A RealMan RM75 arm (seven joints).
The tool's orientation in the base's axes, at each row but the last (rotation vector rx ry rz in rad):
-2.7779, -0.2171, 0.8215
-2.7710, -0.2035, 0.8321
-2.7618, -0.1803, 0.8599
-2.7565, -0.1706, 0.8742
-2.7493, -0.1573, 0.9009
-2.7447, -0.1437, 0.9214
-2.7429, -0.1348, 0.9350
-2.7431, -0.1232, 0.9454
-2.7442, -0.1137, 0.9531
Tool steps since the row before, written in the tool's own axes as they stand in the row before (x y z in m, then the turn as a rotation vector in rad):
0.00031, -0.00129, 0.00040, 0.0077, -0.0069, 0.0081
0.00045, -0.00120, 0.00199, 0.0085, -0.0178, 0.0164
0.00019, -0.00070, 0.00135, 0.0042, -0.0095, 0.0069
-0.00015, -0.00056, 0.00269, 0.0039, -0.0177, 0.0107
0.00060, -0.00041, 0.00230, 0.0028, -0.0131, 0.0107
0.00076, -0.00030, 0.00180, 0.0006, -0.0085, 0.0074
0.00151, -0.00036, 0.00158, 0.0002, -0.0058, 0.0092
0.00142, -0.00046, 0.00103, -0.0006, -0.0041, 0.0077
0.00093, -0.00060, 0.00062, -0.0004, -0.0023, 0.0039
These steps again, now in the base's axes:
-0.00006, 0.00138, -0.00014, 0.0014, 0.0097, -0.0087
-0.00081, 0.00162, -0.00152, -0.0032, 0.0219, -0.0129
-0.00065, 0.00097, -0.00099, -0.0009, 0.0113, -0.0052
-0.00170, 0.00104, -0.00190, -0.0037, 0.0199, -0.0059
-0.00090, 0.00095, -0.00203, -0.0045, 0.0152, -0.0065
-0.00049, 0.00077, -0.00175, -0.0041, 0.0098, -0.0039
0.00022, 0.00090, -0.00201, -0.0055, 0.0074, -0.0057
0.00048, 0.00087, -0.00152, -0.0052, 0.0054, -0.0045
0.00035, 0.00084, -0.00088, -0.0027, 0.0029, -0.0022

